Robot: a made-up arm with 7 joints. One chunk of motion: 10 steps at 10 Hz.
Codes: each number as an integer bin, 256 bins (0 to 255) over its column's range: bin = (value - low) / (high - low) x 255, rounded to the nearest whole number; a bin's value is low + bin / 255 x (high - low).
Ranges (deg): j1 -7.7..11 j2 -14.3..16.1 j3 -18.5..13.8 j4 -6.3..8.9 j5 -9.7..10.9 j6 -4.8..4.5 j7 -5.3..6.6
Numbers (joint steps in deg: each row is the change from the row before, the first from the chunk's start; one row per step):
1: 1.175 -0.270 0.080 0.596 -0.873 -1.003 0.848
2: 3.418 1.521 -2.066 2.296 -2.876 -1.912 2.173
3: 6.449 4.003 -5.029 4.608 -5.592 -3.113 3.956
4: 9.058 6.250 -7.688 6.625 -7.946 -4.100 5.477
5: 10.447 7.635 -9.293 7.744 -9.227 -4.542 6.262
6: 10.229 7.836 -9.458 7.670 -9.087 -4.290 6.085
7: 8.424 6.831 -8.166 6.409 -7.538 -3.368 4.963
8: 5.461 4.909 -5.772 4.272 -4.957 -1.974 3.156
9: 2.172 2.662 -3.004 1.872 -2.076 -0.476 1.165
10: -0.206 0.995 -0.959 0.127 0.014 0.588 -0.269
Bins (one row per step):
1: 121 118 147 116 109 104 132
2: 152 133 130 144 84 79 160
3: 193 154 106 183 51 46 198
4: 229 172 85 217 22 19 231
5: 247 184 73 236 6 7 248
6: 244 186 71 234 8 14 244
7: 220 177 82 213 27 39 220
8: 179 161 100 177 59 77 181
9: 135 142 122 137 94 119 139
10: 102 128 138 108 120 148 108

